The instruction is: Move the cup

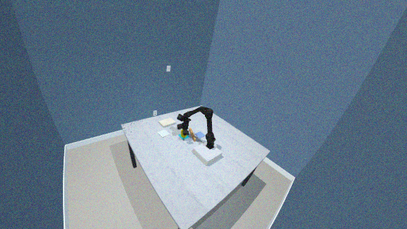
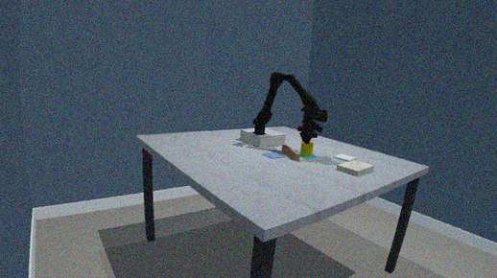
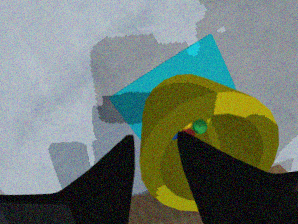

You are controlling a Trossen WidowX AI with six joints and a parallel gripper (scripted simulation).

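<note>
Now: gripper tip 20 mm short of the yellow cup, 10 mm to the left of it and 10 mm above it. From my gripper tip the other things lie so: white flat square (160 mm ahead, 170 mm to the left, 40 mm below); then brown wooden block (110 mm to the right, 40 mm below); then blue pad (40 mm behind, 200 mm to the right, 50 mm below).
</note>
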